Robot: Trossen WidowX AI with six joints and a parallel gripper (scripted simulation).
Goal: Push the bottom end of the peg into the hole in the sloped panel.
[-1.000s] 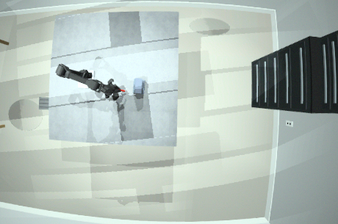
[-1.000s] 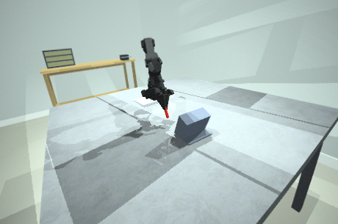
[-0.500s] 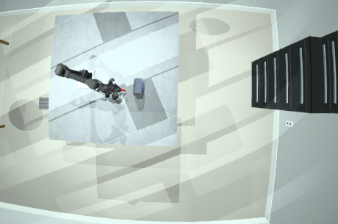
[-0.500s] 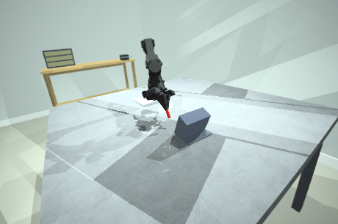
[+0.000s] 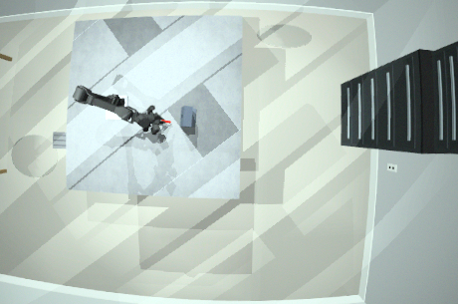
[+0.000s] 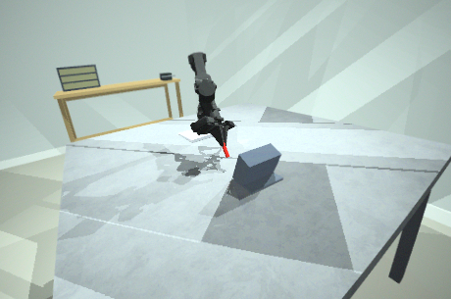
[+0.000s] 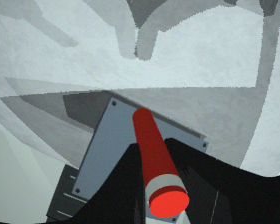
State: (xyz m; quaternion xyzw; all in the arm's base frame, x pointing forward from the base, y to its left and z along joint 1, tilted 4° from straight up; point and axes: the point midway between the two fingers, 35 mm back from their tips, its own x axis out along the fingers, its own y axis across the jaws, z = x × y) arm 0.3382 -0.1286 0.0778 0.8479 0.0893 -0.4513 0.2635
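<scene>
Now: gripper tip 130 mm short of the blue-grey sloped panel, 40 mm to the right of it and 40 mm above it. Round my gripper tip: round red peg (10 mm behind, 10 mm above).
</scene>
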